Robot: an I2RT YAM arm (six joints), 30 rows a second.
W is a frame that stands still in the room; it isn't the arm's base.
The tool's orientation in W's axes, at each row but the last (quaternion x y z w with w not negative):
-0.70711, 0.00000, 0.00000, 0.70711
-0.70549, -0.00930, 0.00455, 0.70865
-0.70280, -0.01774, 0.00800, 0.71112
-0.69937, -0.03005, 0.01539, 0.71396
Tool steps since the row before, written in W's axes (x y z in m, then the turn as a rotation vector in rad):
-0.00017, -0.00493, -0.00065, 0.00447, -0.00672, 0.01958
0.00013, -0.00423, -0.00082, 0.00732, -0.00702, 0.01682
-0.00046, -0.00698, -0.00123, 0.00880, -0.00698, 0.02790
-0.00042, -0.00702, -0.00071, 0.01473, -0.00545, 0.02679
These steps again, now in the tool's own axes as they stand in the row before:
-0.00017, 0.00065, -0.00493, 0.00447, -0.01958, -0.00672
0.00004, 0.00080, -0.00424, 0.00729, -0.01680, -0.00709
-0.00073, 0.00114, -0.00697, 0.00893, -0.02786, -0.00697
-0.00088, 0.00055, -0.00699, 0.01492, -0.02660, -0.00585

